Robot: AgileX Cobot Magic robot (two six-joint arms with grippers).
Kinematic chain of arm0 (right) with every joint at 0, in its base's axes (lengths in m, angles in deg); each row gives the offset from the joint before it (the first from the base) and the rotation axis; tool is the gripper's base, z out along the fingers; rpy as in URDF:
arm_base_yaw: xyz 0 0 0.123 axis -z
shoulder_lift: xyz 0 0 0 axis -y
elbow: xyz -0.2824 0 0.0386 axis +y
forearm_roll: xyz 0.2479 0 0.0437 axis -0.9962 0 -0.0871
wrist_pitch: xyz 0 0 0 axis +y
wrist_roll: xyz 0.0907 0 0.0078 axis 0.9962 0 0.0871
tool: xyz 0 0 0 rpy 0 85 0
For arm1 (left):
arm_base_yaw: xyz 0 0 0.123 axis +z
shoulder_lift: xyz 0 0 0 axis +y
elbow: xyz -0.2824 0 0.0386 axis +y
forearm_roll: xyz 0.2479 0 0.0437 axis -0.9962 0 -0.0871
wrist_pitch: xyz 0 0 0 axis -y
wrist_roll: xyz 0.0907 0 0.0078 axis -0.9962 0 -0.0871
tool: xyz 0 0 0 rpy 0 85 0
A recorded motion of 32 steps. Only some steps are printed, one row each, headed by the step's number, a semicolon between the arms.
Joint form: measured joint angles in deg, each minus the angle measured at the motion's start. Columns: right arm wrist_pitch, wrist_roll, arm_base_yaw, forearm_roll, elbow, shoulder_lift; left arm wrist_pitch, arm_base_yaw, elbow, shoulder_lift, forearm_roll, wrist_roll.
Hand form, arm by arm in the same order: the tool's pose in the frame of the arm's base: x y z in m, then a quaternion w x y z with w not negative. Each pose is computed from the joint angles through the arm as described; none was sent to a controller.
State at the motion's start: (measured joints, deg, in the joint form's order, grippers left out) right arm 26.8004 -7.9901 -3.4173 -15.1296 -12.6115 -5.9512; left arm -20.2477 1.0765 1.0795 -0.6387 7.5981 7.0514
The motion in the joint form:
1: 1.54 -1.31 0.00 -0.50 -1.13 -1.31; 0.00 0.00 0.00 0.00 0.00 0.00
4: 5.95 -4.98 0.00 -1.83 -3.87 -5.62; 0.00 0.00 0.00 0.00 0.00 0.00
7: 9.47 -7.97 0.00 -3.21 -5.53 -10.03; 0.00 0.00 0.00 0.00 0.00 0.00
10: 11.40 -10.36 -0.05 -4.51 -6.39 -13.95; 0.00 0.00 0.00 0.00 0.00 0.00
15: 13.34 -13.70 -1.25 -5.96 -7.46 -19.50; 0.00 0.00 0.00 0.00 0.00 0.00
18: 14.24 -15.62 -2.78 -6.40 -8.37 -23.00; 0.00 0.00 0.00 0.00 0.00 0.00
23: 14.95 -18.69 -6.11 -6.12 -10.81 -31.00; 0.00 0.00 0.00 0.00 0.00 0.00
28: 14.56 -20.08 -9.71 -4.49 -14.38 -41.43; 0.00 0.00 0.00 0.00 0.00 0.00
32: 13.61 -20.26 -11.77 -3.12 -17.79 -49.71; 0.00 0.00 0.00 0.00 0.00 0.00
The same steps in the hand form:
1: 0.0521 0.0148 0.2434 0.59581 -0.03082 0.79716 0.09269; 0.0531 -0.0032 0.1758 0.59893 -0.09197 0.79072 -0.08715
4: 0.0568 0.0178 0.2489 0.55640 -0.05884 0.82403 0.08904; 0.0531 -0.0032 0.1758 0.59893 -0.09197 0.79072 -0.08715
7: 0.0632 0.0208 0.2492 0.51323 -0.08113 0.84956 0.09086; 0.0531 -0.0032 0.1758 0.59893 -0.09197 0.79072 -0.08715
10: 0.0700 0.0232 0.2473 0.47815 -0.09700 0.86774 0.09486; 0.0531 -0.0032 0.1758 0.59893 -0.09197 0.79072 -0.08715
15: 0.0796 0.0277 0.2442 0.43143 -0.12792 0.88708 0.10298; 0.0531 -0.0032 0.1758 0.59893 -0.09197 0.79072 -0.08715
18: 0.0858 0.0314 0.2432 0.40477 -0.15356 0.89495 0.10790; 0.0531 -0.0032 0.1758 0.59893 -0.09197 0.79072 -0.08715
23: 0.1023 0.0395 0.2421 0.35435 -0.20392 0.90588 0.11060; 0.0531 -0.0032 0.1758 0.59893 -0.09197 0.79072 -0.08715
28: 0.1274 0.0505 0.2387 0.29831 -0.24763 0.91560 0.10659; 0.0531 -0.0032 0.1758 0.59893 -0.09197 0.79072 -0.08715
32: 0.1505 0.0600 0.2351 0.26313 -0.26912 0.92097 0.10076; 0.0531 -0.0032 0.1758 0.59893 -0.09197 0.79072 -0.08715

